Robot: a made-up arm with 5 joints. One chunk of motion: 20 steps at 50 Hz.
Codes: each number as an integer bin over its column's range. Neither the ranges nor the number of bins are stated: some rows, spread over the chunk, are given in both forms.
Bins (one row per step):
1: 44 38 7 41 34
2: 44 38 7 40 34
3: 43 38 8 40 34
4: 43 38 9 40 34
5: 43 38 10 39 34
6: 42 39 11 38 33
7: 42 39 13 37 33
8: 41 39 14 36 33
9: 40 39 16 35 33
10: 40 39 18 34 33
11: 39 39 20 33 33
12: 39 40 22 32 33
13: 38 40 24 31 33
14: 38 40 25 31 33
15: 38 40 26 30 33
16: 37 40 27 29 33
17: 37 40 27 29 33
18: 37 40 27 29 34
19: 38 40 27 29 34
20: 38 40 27 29 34
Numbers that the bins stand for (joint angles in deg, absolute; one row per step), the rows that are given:
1: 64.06 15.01 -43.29 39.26 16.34
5: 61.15 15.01 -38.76 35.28 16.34
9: 52.45 20.14 -29.70 27.31 14.73
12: 49.55 25.26 -20.64 21.34 14.73
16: 43.75 25.26 -13.09 15.36 14.73
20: 46.65 25.26 -13.09 15.36 16.34
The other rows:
2: 64.06 15.01 -43.29 37.27 16.34
3: 61.15 15.01 -41.78 37.27 16.34
4: 61.15 15.01 -40.27 37.27 16.34
6: 58.25 20.14 -37.25 33.29 14.73
7: 58.25 20.14 -34.23 31.29 14.73
8: 55.35 20.14 -32.72 29.30 14.73
10: 52.45 20.14 -26.68 25.32 14.73
11: 49.55 20.14 -23.66 23.33 14.73
13: 46.65 25.26 -17.62 19.34 14.73
14: 46.65 25.26 -16.11 19.34 14.73
15: 46.65 25.26 -14.60 17.35 14.73
17: 43.75 25.26 -13.09 15.36 14.73
18: 43.75 25.26 -13.09 15.36 16.34
19: 46.65 25.26 -13.09 15.36 16.34

